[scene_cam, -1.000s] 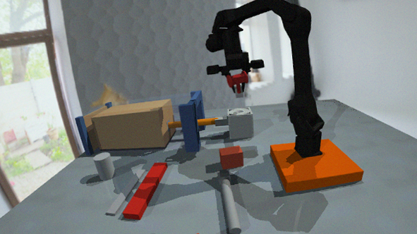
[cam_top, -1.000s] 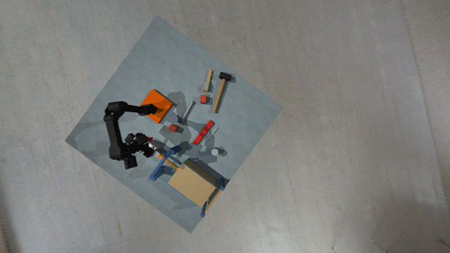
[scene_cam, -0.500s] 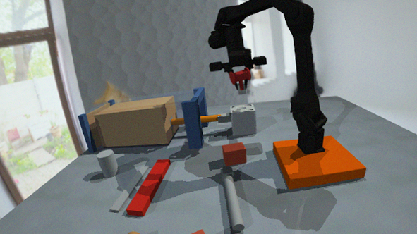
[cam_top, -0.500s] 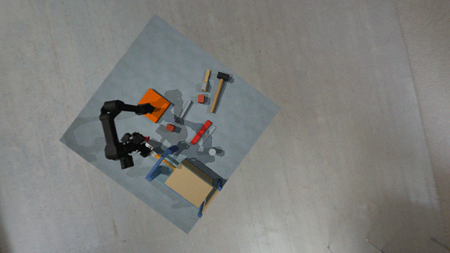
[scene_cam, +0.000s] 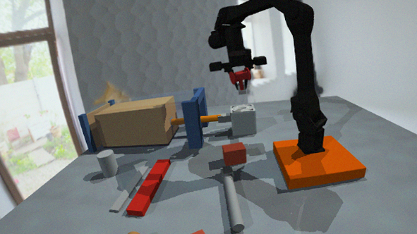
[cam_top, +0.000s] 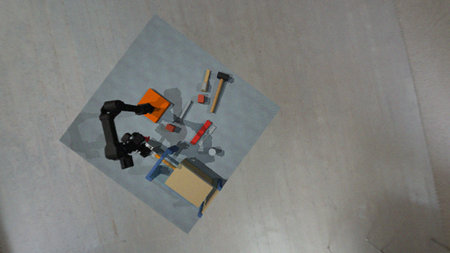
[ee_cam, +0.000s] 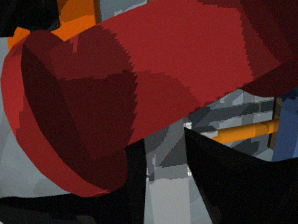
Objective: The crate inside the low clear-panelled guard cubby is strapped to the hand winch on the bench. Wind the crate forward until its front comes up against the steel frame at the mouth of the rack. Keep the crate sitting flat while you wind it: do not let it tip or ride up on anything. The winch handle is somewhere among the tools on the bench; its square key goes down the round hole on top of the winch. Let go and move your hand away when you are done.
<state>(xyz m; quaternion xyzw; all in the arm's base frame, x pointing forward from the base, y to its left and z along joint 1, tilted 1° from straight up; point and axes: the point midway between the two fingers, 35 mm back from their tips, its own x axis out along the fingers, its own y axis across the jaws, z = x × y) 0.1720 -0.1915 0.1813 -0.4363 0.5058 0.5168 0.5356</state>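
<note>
Right now the grey crank handle is 10 mm to the right of my gripper tip and 20 mm above it. Also, from my gripper tip: grey winch: 20 mm behind, 80 mm to the right, 140 mm below; then red knob: 40 mm to the left, 40 mm above; then frame: 160 mm ahead, 80 mm to the right, 70 mm below.
</note>
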